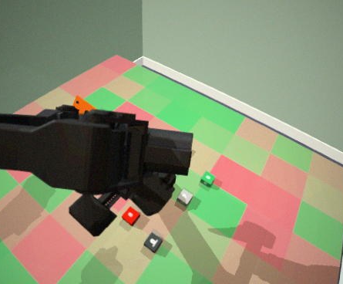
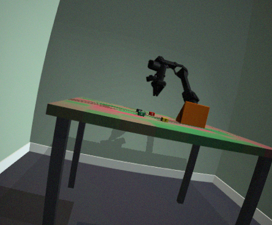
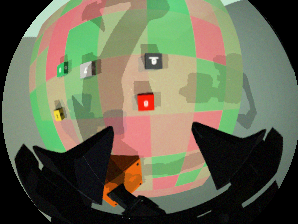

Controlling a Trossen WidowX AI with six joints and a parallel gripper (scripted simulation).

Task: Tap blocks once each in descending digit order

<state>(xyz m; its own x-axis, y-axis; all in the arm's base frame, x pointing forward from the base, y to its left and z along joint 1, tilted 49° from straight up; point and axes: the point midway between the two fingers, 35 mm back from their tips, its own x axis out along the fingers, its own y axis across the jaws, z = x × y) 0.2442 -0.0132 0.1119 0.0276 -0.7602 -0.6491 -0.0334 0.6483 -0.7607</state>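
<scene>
Right now the red block is 12 cm below my gripper tip and 1 cm behind it. The rest, counted from my gripper tip: grey block 13 cm to the left, 12 cm below, 7 cm ahead; green block 22 cm to the left, 12 cm below, 9 cm ahead; black block 12 cm below, 8 cm ahead, 1 cm to the right.
</scene>
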